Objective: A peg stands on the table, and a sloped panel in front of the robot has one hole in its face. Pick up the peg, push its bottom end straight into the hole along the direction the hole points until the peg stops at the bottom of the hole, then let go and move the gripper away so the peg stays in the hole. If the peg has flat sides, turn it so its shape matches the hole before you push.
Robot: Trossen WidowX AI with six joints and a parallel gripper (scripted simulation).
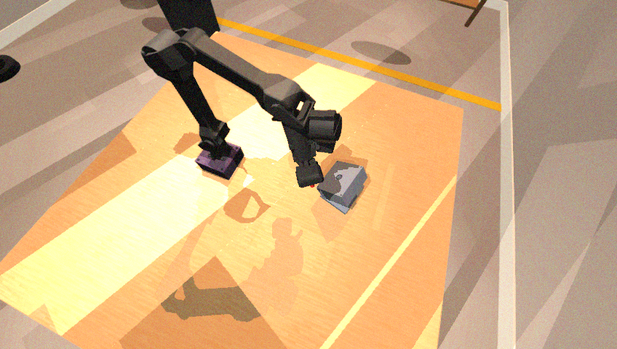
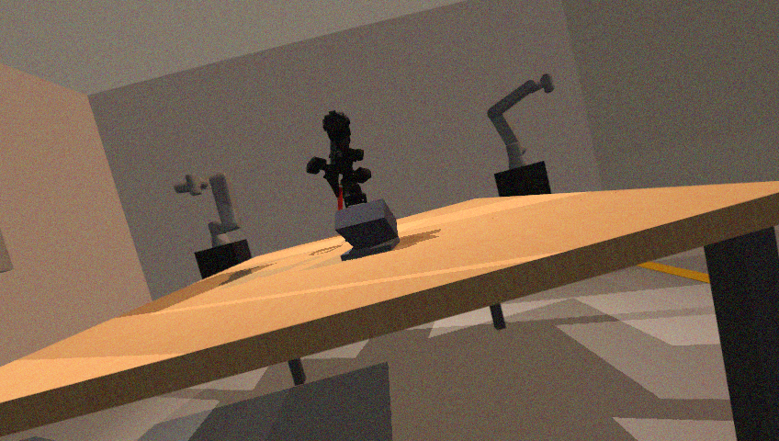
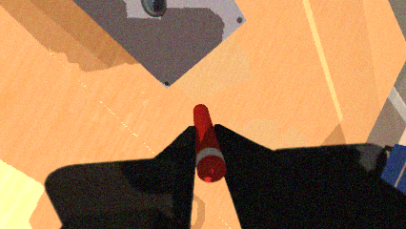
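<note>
The grey sloped panel lies 10 cm ahead of my gripper tip, 9 cm below it and 5 cm to the left of it. Round my gripper tip: red round peg (2 cm above, 1 cm behind).
</note>
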